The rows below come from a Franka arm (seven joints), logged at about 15 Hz.
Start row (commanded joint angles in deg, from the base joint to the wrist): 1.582, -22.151, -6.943, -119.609, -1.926, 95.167, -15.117
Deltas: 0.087, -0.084, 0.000, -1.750, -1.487, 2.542, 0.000; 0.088, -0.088, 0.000, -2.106, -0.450, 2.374, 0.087; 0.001, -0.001, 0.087, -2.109, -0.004, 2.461, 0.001; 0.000, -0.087, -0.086, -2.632, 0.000, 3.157, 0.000; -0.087, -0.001, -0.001, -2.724, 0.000, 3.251, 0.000; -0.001, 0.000, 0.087, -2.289, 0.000, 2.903, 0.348; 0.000, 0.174, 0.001, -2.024, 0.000, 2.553, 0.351; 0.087, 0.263, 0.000, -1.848, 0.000, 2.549, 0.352; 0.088, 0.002, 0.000, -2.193, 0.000, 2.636, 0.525; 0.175, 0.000, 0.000, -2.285, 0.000, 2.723, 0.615; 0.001, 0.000, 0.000, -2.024, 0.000, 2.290, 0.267; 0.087, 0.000, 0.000, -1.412, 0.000, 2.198, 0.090
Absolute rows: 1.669, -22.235, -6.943, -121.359, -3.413, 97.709, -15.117; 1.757, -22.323, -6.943, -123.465, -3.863, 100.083, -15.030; 1.758, -22.324, -6.856, -125.574, -3.867, 102.544, -15.029; 1.758, -22.411, -6.942, -128.206, -3.867, 105.701, -15.029; 1.671, -22.412, -6.943, -130.930, -3.867, 108.952, -15.029; 1.670, -22.412, -6.856, -133.219, -3.867, 111.855, -14.681; 1.670, -22.238, -6.855, -135.243, -3.867, 114.408, -14.330; 1.757, -21.975, -6.855, -137.091, -3.867, 116.957, -13.978; 1.845, -21.973, -6.855, -139.284, -3.867, 119.593, -13.453; 2.020, -21.973, -6.855, -141.569, -3.867, 122.316, -12.838; 2.021, -21.973, -6.855, -143.593, -3.867, 124.606, -12.571; 2.108, -21.973, -6.855, -145.005, -3.867, 126.804, -12.481
